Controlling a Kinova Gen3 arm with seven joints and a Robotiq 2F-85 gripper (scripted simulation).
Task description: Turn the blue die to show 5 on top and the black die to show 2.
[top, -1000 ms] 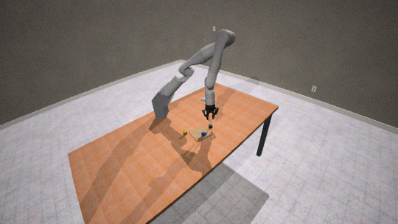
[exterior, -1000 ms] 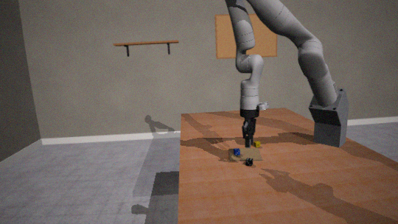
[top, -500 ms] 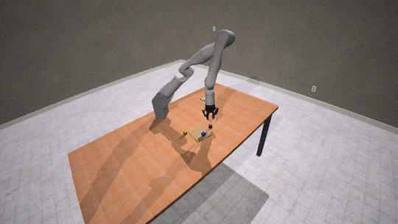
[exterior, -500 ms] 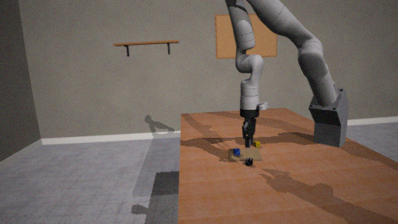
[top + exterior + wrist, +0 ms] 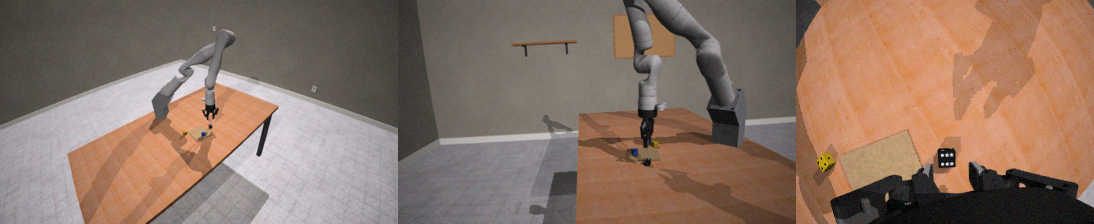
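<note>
The black die lies 90 mm below my hand. From my hand the other things lie so: blue die 40 mm ahead, 110 mm to the right, 80 mm below; then yellow die 70 mm behind, 210 mm to the right, 90 mm below; then tan mat 110 mm to the right, 100 mm below.
</note>
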